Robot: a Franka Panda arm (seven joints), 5 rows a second.
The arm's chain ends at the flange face. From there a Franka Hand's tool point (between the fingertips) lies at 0.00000 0.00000 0.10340 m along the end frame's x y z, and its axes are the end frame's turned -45 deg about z.
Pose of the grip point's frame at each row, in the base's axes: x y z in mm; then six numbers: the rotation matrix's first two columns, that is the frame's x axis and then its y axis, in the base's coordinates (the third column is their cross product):
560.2 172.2 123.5 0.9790 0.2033 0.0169 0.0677 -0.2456 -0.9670
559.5 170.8 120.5 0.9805 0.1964 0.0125 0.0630 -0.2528 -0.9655
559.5 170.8 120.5 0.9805 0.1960 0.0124 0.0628 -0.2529 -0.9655
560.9 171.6 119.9 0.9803 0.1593 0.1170 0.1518 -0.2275 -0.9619
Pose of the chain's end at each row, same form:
580.1 74.2 149.8 0.7401 -0.0299 -0.6718 -0.6444 -0.3174 -0.6957
578.8 72.8 147.4 0.7379 -0.0399 -0.6739 -0.6488 -0.3176 -0.6916
578.7 72.8 147.4 0.7377 -0.0402 -0.6739 -0.6489 -0.3174 -0.6915
574.0 72.3 145.5 0.8005 -0.0482 -0.5974 -0.5858 -0.2735 -0.7629

